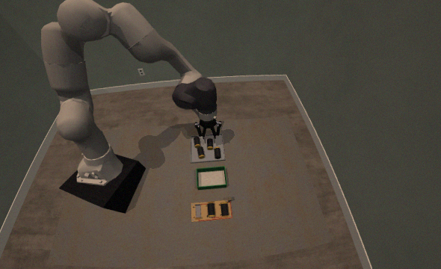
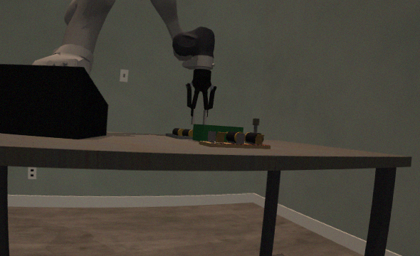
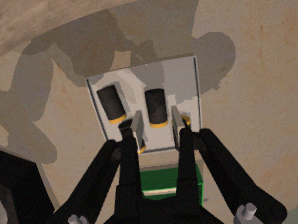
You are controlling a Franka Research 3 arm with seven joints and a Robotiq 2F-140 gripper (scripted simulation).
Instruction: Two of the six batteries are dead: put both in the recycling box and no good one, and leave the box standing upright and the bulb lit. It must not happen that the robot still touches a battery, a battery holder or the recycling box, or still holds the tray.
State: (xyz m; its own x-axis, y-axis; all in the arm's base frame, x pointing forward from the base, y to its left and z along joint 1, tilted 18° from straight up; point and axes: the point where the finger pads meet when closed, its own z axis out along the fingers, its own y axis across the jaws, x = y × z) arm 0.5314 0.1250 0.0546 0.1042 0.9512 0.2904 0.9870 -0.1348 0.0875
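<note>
The grey tray lies 20 mm behind my hand, 10 mm to the right of it and 80 mm below it. Also, from my hand: holder: 40 mm behind, 370 mm to the right, 80 mm below; then green recycling box: 20 mm behind, 210 mm to the right, 70 mm below; then bulb: 50 mm ahead, 340 mm to the right, 10 mm below.
</note>
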